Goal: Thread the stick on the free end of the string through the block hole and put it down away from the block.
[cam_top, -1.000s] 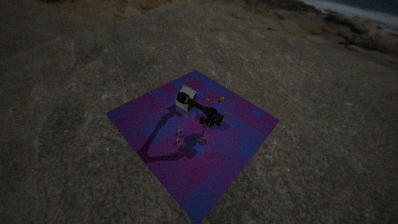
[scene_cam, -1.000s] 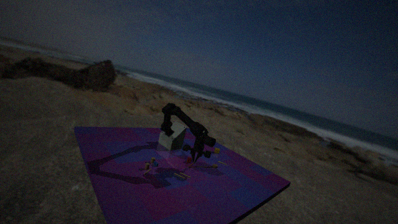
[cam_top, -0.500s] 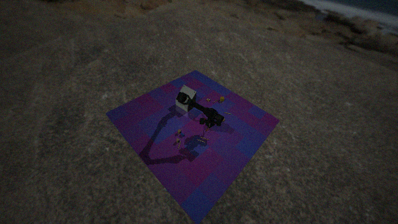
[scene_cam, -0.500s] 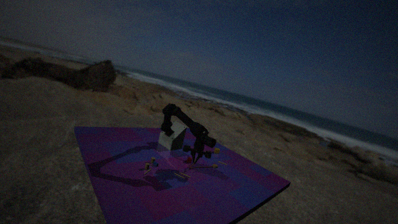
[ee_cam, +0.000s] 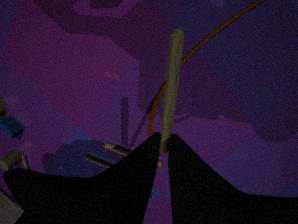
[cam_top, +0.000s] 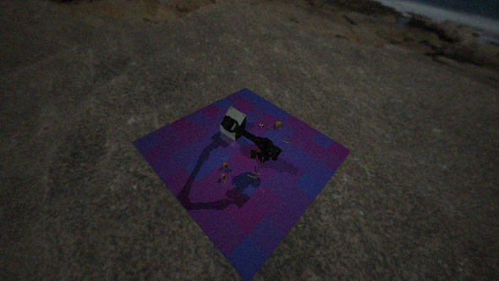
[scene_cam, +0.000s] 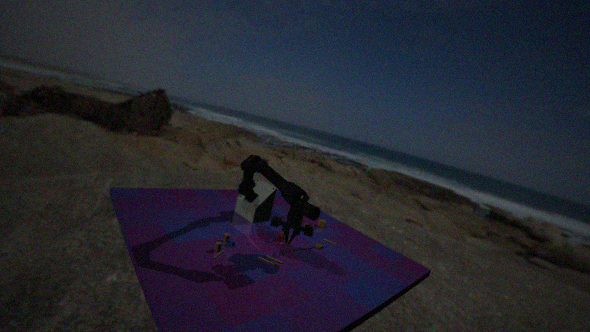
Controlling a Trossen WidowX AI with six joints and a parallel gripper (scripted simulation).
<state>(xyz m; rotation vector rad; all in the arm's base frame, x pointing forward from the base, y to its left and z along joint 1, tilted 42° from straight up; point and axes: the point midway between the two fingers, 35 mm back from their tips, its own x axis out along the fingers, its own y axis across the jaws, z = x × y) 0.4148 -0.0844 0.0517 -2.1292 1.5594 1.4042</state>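
Now: gripper tip 120 mm past the red block, 90 mm to the right of it and 40 mm above it. From my gripper tip the other things lie so: yellow cube 490 mm to the left, 160 mm behind, 40 mm below; then blue piece 180 mm to the right, 160 mm behind, 50 mm below; then round button 240 mm to the left, 50 mm below, 10 mm ahead.
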